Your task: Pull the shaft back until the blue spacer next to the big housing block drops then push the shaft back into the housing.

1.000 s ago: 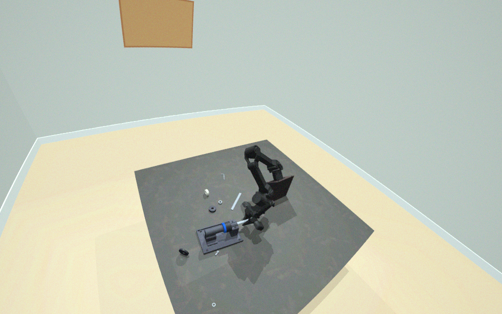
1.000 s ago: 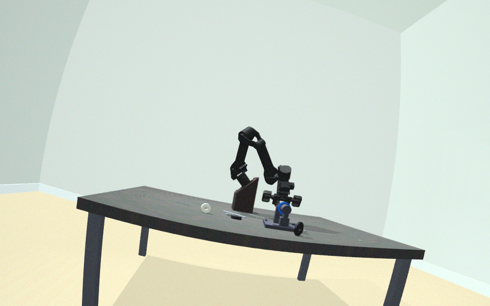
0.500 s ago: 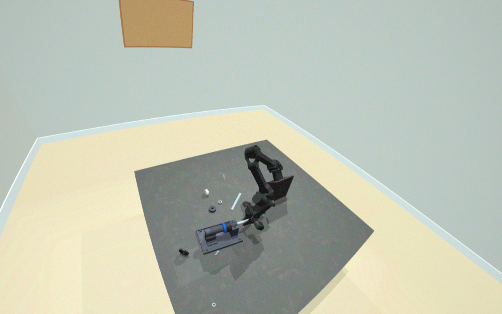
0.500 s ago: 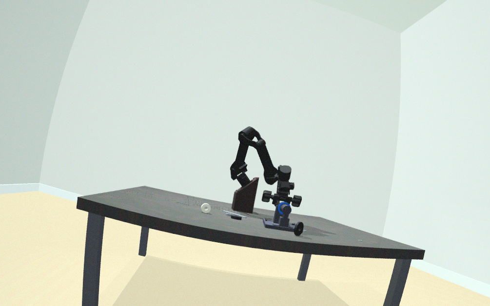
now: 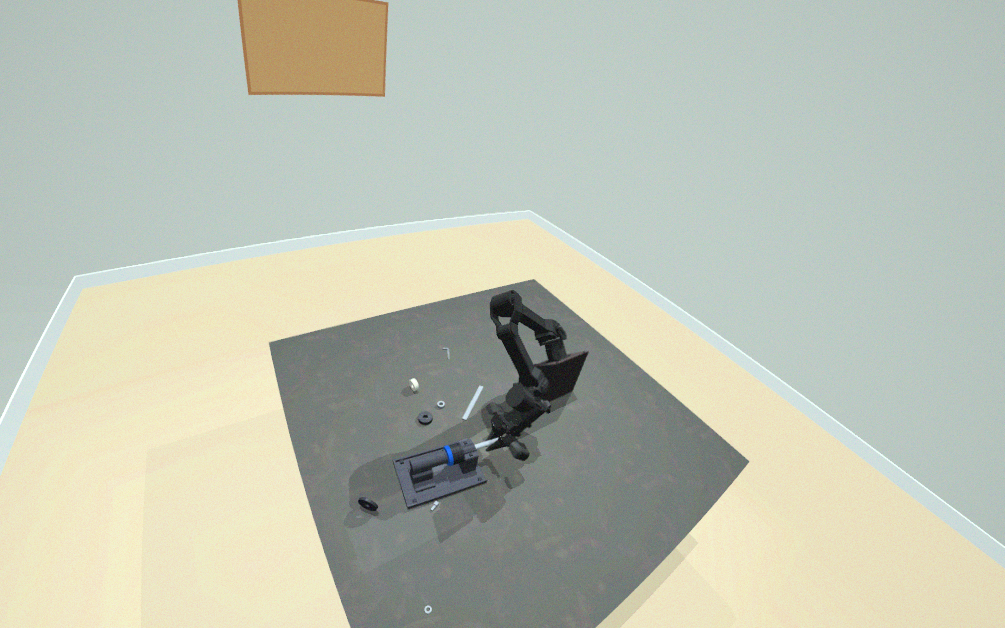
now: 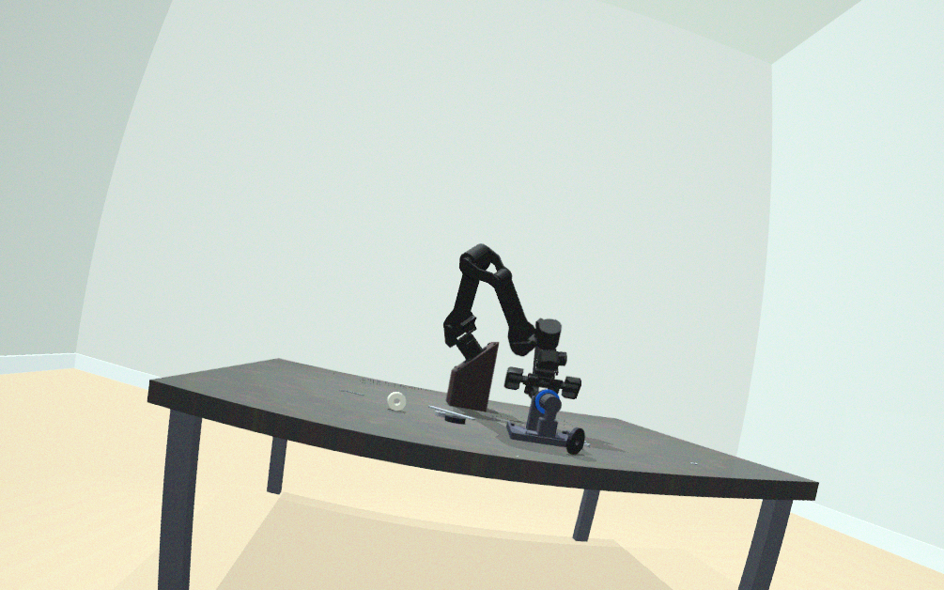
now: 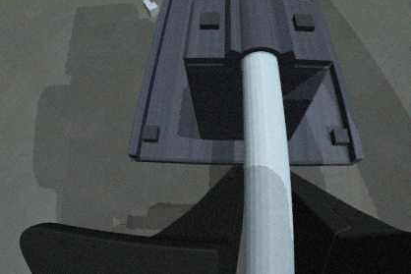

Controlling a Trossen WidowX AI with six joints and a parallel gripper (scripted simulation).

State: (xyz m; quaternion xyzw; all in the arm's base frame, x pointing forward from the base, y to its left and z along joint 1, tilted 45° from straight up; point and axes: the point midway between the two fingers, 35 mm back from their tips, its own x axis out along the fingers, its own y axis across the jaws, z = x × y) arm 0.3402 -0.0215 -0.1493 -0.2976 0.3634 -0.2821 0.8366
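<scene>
Now: gripper tip 50 mm short of the shaft, 20 mm below it and 10 mm to the left of it. The rest, counted from my gripper tip: blue spacer (110 mm ahead, 30 mm to the right, 20 mm above); then white ring (350 mm to the right, 30 mm below, 30 mm ahead); then bolt (200 mm ahead, 50 mm below, 40 mm to the left).
</scene>
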